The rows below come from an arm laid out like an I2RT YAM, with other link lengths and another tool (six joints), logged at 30 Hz.
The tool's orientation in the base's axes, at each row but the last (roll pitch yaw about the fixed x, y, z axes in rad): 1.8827, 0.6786, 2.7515; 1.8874, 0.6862, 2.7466; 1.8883, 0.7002, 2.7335; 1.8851, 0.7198, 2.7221; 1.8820, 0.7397, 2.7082; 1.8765, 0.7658, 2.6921; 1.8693, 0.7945, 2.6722; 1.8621, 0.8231, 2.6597; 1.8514, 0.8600, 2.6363; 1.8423, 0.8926, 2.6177
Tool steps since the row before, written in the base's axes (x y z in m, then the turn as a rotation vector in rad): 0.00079, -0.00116, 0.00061, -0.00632, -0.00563, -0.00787; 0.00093, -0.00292, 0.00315, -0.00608, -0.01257, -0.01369; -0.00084, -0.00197, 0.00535, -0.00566, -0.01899, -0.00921; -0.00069, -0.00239, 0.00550, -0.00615, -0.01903, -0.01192; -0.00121, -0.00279, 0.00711, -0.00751, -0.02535, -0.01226; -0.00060, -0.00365, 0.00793, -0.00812, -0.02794, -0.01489; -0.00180, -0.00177, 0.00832, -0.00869, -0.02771, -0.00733; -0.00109, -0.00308, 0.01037, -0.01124, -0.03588, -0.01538; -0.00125, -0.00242, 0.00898, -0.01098, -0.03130, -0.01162; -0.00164, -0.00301, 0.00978, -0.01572, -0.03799, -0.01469
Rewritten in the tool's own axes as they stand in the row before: -0.00130, -0.00049, -0.00066, 0.00782, -0.00595, -0.00608; -0.00353, 0.00039, -0.00259, 0.00927, -0.01394, -0.01010; -0.00346, 0.00321, -0.00331, 0.00414, -0.01427, -0.01602; -0.00388, 0.00296, -0.00355, 0.00625, -0.01601, -0.01570; -0.00485, 0.00402, -0.00449, 0.00543, -0.01909, -0.02134; -0.00625, 0.00369, -0.00489, 0.00684, -0.02206, -0.02313; -0.00537, 0.00542, -0.00417, 0.00188, -0.01660, -0.02486; -0.00792, 0.00550, -0.00503, 0.00674, -0.02533, -0.03104; -0.00686, 0.00482, -0.00422, 0.00519, -0.02038, -0.02816; -0.00767, 0.00493, -0.00493, 0.00806, -0.02386, -0.03567
